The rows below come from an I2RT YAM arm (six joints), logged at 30 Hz.
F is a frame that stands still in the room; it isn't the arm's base.
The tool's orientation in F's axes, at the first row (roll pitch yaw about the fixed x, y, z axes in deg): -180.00 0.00 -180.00
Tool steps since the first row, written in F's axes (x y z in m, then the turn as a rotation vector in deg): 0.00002 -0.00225 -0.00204 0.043 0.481 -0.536; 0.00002 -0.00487 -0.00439 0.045 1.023 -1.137; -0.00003 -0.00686 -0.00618 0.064 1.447 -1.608; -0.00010 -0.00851 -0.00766 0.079 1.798 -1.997; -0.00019 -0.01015 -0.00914 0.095 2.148 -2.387; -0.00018 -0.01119 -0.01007 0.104 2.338 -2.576; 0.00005 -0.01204 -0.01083 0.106 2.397 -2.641
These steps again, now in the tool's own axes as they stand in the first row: -0.00002 -0.00225 0.00204 -0.043 0.481 0.536; -0.00002 -0.00487 0.00439 -0.045 1.023 1.137; 0.00003 -0.00686 0.00618 -0.064 1.447 1.608; 0.00010 -0.00851 0.00766 -0.079 1.798 1.997; 0.00019 -0.01015 0.00914 -0.095 2.148 2.387; 0.00018 -0.01119 0.01007 -0.104 2.338 2.576; -0.00005 -0.01204 0.01083 -0.106 2.397 2.641
